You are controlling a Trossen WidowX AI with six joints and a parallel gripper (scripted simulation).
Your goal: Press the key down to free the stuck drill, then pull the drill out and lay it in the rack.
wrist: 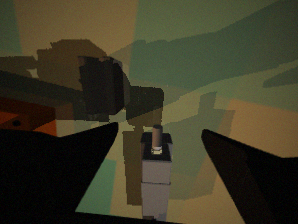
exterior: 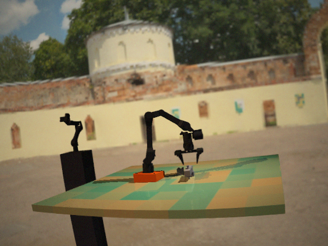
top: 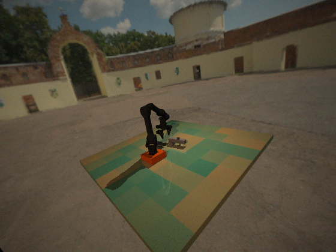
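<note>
My gripper tip is now 7 cm to the left of the drill and 2 cm above it. Round my gripper tip: drill rack (8 cm behind, 4 cm to the left, 5 cm below); then drill sleeve (13 cm to the right, 3 cm below); then key (15 cm to the right, 2 cm below).
</note>
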